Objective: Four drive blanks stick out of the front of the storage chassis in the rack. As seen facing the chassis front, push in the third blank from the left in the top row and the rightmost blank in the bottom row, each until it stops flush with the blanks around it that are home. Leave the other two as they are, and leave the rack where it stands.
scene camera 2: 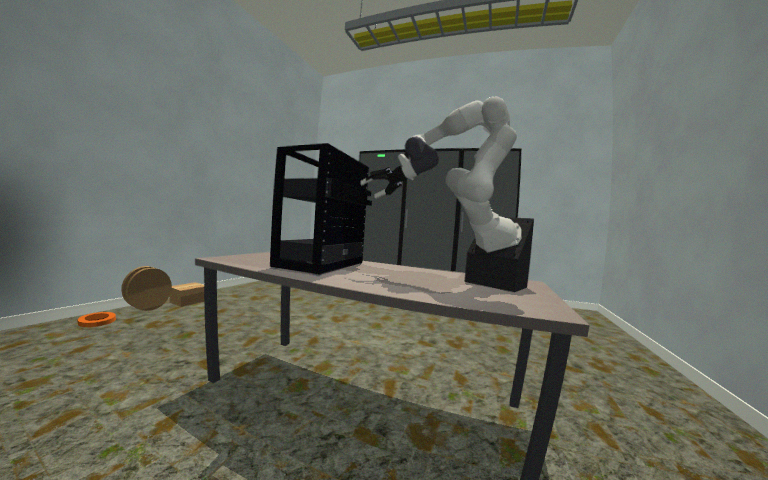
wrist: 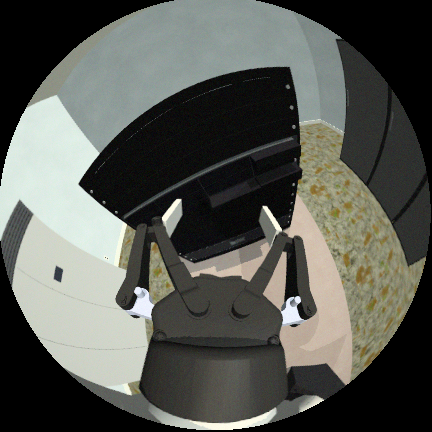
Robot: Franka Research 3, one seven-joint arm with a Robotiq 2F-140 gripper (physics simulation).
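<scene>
The black rack (scene camera 2: 321, 226) (wrist: 165, 135) stands upright on the table. In the wrist view, dark blanks stick out of the chassis front below a grey strip: an upper right blank (wrist: 277, 152), a lower right blank (wrist: 280, 175) and a lower blank (wrist: 232, 195) nearer the middle. Dark shading hides how far each sticks out and whether another upper blank protrudes. In the scene view small blank ends (scene camera 2: 369, 199) show at the rack's front edge. My gripper (scene camera 2: 370, 189) (wrist: 221, 209) is open before the chassis front, its pale fingertips spread either side of the lower middle blank's line of sight. Contact cannot be told.
The table (scene camera 2: 419, 302) (wrist: 325, 280) carries the rack and the arm's black base (scene camera 2: 495, 268). Dark cabinets (scene camera 2: 430, 209) (wrist: 367, 110) stand behind the table, on the right in the wrist view. An orange ring (scene camera 2: 84, 323), wooden discs (scene camera 2: 150, 288) and a wooden block (scene camera 2: 188, 295) are on the floor.
</scene>
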